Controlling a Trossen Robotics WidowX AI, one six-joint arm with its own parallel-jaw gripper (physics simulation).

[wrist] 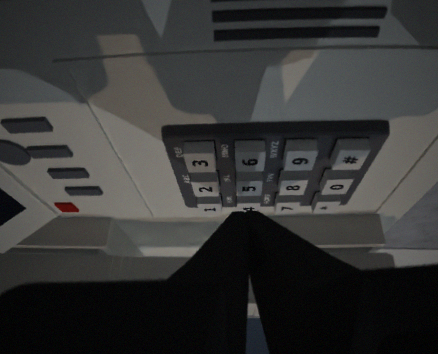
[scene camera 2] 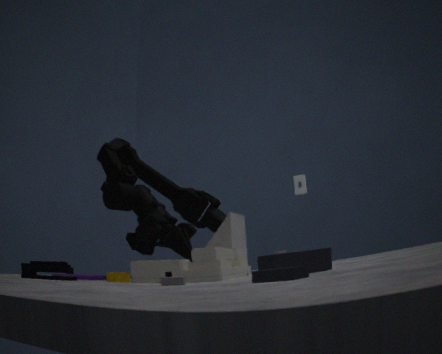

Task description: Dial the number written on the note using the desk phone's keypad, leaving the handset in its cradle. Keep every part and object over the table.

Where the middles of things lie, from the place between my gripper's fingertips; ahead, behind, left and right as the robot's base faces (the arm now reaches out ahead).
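Dark keypad plate [wrist: 275, 134]: my hand 2 cm above it, 1 cm past it, 1 cm to the left of it. Counted from my hand: 0 key [wrist: 333, 181], 1 cm below, 3 cm behind, 1 cm to the right; 3 key [wrist: 199, 157], 1 cm below, 1 cm ahead, 2 cm to the right; desk phone [wrist: 92, 92], 2 cm below, 3 cm ahead, 2 cm to the left.
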